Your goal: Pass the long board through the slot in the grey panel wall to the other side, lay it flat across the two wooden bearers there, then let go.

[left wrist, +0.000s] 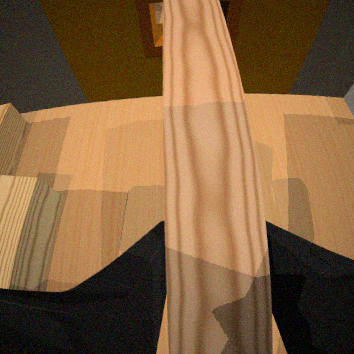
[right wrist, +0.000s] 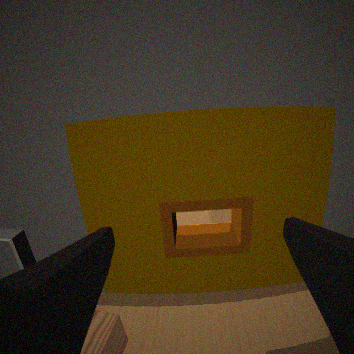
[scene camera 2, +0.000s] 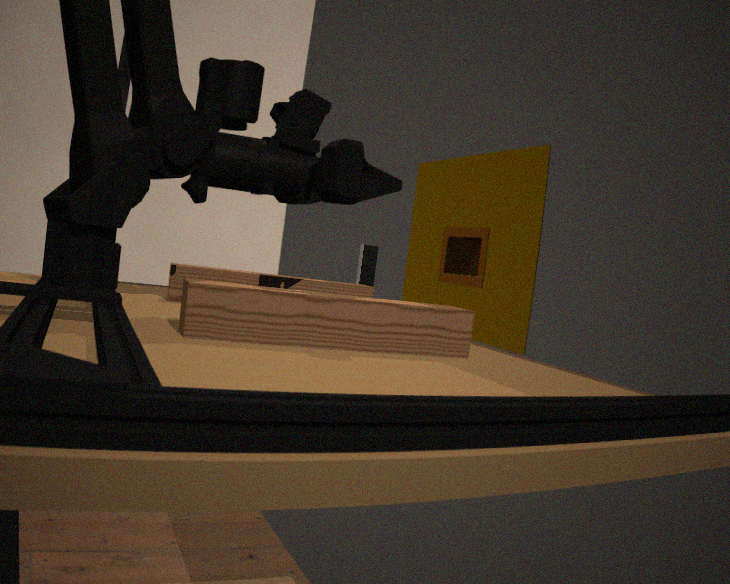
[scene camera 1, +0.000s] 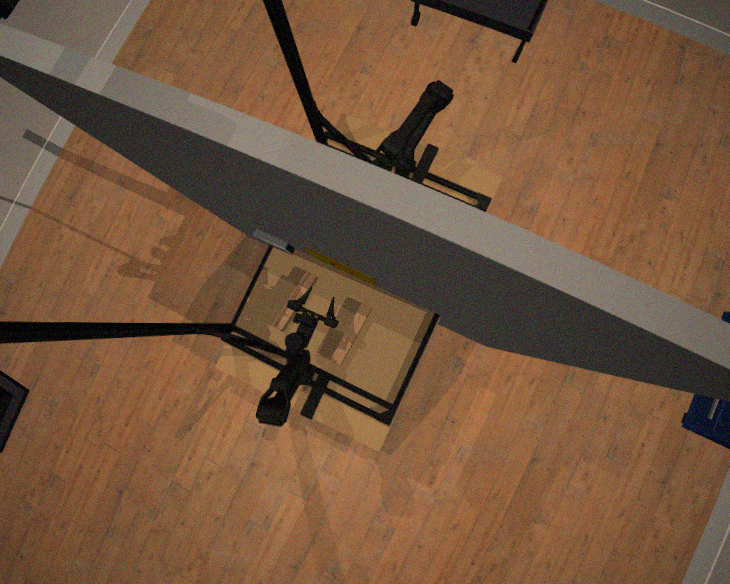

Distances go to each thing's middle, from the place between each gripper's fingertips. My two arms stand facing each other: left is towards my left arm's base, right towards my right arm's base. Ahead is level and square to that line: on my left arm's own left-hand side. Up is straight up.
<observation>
I see my right gripper 1 cm short of the slot (scene camera 2: 464, 249), 14 cm to the right of it and 7 cm above it. The rest, counted from my right hand: grey block (scene camera 2: 343, 262) 29 cm behind, 15 cm to the left, 12 cm below.
I see the slot 220 mm to the right of my left hand. Also, from my left hand: grey block: 310 mm behind, 210 mm to the right, 50 mm below.
</observation>
